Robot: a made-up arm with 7 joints.
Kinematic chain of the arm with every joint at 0, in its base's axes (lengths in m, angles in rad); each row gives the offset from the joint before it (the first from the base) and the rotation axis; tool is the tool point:
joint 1: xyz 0 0 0.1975 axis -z
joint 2: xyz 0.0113 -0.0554 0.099 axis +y
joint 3: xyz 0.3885 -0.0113 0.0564 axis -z
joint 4: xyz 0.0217 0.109 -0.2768 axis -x
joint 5: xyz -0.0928 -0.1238 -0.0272 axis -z
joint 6: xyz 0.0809 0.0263 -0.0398 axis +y
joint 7: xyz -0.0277 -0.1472 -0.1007 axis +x
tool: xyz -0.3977 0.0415 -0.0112
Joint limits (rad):
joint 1: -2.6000..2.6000
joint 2: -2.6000..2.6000
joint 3: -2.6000..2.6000
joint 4: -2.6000..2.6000
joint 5: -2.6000..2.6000
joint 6: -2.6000..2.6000
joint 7: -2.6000..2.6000
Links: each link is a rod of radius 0.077 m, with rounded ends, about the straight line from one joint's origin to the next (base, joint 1, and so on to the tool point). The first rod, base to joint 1, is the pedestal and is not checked.
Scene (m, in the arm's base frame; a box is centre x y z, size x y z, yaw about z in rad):
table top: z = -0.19
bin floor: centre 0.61 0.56 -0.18 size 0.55 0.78 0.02 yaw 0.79
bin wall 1: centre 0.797 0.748 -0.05 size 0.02 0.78 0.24 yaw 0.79
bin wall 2: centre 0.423 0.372 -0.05 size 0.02 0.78 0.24 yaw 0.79
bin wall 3: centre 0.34 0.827 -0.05 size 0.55 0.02 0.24 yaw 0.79
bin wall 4: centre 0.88 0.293 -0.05 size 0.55 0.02 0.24 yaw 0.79
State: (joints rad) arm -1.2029 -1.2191 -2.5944 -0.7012 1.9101 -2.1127 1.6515
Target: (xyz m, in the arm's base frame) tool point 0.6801 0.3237 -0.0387
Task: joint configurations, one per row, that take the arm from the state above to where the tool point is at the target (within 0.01 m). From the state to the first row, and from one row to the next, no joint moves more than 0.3 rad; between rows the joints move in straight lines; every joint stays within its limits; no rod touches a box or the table.
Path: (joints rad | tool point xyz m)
1: -1.1699 -1.0399 -2.3333 -0.8962 1.9260 -1.8618 1.6425 | 0.7423 0.6222 0.2413
2: -1.1370 -0.8607 -2.0721 -1.0912 1.9420 -1.6110 1.6335 | 0.6801 0.3237 -0.0387

